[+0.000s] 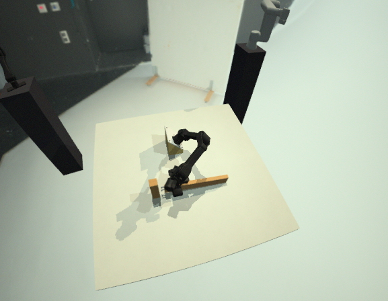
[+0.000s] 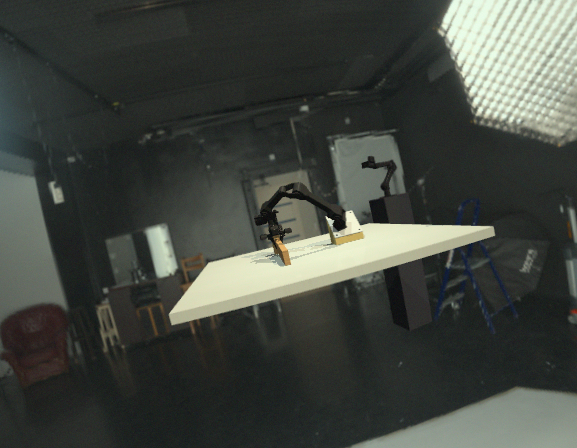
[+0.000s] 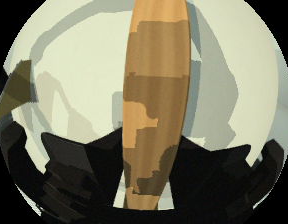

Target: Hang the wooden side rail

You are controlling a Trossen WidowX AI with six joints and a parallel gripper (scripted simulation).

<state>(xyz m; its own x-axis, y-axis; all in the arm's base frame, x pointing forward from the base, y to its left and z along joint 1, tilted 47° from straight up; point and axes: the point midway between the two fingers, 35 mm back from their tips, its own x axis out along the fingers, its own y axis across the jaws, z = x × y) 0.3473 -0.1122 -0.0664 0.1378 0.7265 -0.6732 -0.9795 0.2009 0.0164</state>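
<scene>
My gripper tip is 130 mm to the left of the wooden headboard post, 40 mm below it and 20 mm past it.
</scene>
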